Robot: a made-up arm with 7 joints. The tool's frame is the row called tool.
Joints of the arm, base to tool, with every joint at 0 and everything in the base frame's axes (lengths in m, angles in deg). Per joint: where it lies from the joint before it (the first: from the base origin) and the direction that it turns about. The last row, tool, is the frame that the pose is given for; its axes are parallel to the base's.
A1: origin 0 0 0.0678 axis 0 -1 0
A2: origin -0.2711 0.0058 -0.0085 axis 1 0 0
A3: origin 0.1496 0.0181 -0.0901 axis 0 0 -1
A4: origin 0.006 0.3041 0.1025 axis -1 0 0
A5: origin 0.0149 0.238 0.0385 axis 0 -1 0
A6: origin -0.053 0.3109 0.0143 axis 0 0 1
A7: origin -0.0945 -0.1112 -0.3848 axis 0 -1 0
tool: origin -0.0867 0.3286 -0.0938
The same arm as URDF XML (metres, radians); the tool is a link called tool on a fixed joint. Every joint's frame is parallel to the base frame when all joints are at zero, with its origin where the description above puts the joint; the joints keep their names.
<robot name="arm">
<joint name="A1" type="continuous"><parent link="base"/><child link="link1"/><origin xyz="0 0 0.0678"/><axis xyz="0 -1 0"/></joint>
<joint name="A2" type="continuous"><parent link="link1"/><child link="link2"/><origin xyz="-0.2711 0.0058 -0.0085"/><axis xyz="1 0 0"/></joint>
<joint name="A3" type="continuous"><parent link="link2"/><child link="link3"/><origin xyz="0.1496 0.0181 -0.0901"/><axis xyz="0 0 -1"/></joint>
<joint name="A4" type="continuous"><parent link="link3"/><child link="link4"/><origin xyz="0.006 0.3041 0.1025"/><axis xyz="-1 0 0"/></joint>
<joint name="A5" type="continuous"><parent link="link4"/><child link="link5"/><origin xyz="0.0149 0.238 0.0385"/><axis xyz="0 -1 0"/></joint>
<joint name="A6" type="continuous"><parent link="link5"/><child link="link6"/><origin xyz="-0.053 0.3109 0.0143"/><axis xyz="0 0 1"/></joint>
<joint name="A7" type="continuous"><parent link="link6"/><child link="link7"/><origin xyz="-0.0945 -0.1112 -0.3848"/><axis xyz="0 -1 0"/></joint>
<joint name="tool_fixed" type="fixed"><parent link="link7"/><child link="tool"/><origin xyz="-0.0867 0.3286 -0.0938"/></joint>
<link name="base"/>
<link name="link1"/>
<link name="link2"/>
<link name="link3"/>
<link name="link4"/>
<link name="link5"/>
<link name="link6"/>
<link name="link7"/>
<link name="tool"/>
</robot>

